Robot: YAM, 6 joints.
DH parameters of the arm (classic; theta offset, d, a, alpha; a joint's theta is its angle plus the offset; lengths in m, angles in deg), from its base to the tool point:
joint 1: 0 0.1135 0.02 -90
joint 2: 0 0 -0.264 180
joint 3: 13.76 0 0.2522 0
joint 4: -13.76 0 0.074 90
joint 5: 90 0 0 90
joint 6: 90 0.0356 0 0
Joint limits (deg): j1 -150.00..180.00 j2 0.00..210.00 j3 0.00..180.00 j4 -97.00..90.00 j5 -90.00..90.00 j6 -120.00..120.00
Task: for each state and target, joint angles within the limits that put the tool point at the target. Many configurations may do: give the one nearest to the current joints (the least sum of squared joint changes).
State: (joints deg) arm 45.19 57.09 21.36 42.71 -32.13 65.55
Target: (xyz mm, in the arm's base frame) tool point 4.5 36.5 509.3
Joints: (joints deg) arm 50.00 33.51 56.44 50.97 -34.21 65.55
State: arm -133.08 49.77 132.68 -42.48 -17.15 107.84
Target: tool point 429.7 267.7 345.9
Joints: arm -146.77 8.52 153.94 -39.61 -18.88 107.84
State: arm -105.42 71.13 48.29 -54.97 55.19 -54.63
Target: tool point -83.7 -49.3 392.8
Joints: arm -130.58 40.59 65.51 -58.47 62.25 -54.63
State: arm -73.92 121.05 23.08 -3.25 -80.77 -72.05
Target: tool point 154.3 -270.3 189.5
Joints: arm -66.80 94.03 48.35 2.03 -83.15 -72.05
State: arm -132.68 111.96 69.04 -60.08 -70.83 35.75
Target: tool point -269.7 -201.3 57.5
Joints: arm -148.92 130.07 71.41 -54.18 -68.85 35.75
